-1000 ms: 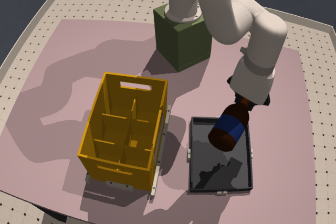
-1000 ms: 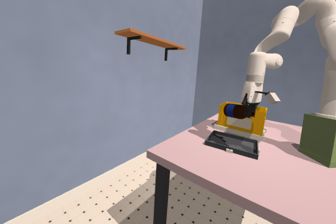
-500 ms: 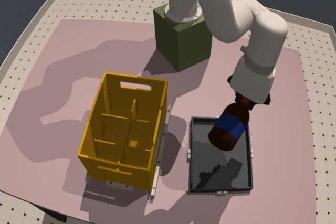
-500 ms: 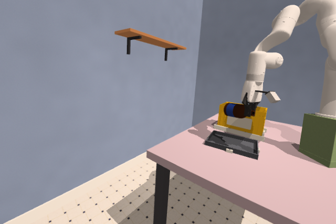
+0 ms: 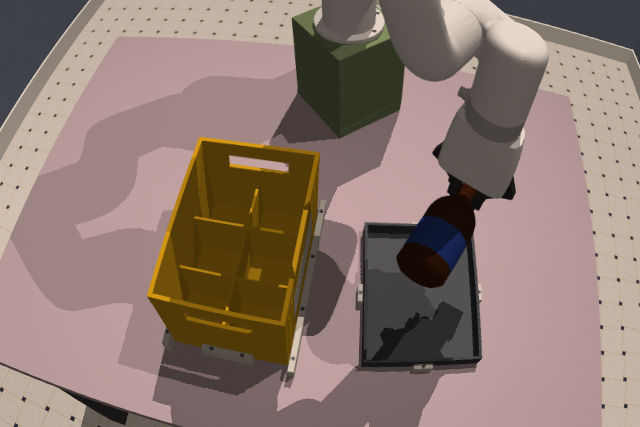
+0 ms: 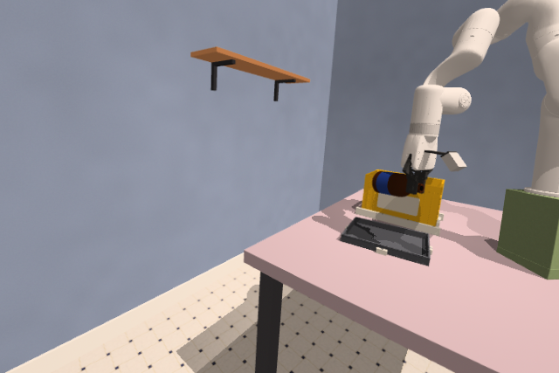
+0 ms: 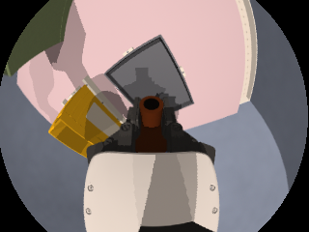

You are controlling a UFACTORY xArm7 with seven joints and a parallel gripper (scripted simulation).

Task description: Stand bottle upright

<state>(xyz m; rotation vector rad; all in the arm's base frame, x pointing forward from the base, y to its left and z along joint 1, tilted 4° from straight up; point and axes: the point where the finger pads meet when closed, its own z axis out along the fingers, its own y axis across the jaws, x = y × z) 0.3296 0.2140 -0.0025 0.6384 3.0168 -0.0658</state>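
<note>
Now: hand 50 mm short of the brown bottle, 20 mm to the left of it and 10 mm above it. The rest, counted from my hand: dark tray (70 mm ahead, 20 mm to the right, 190 mm below); yellow crate (90 mm ahead, 300 mm to the right, 120 mm below).
</note>
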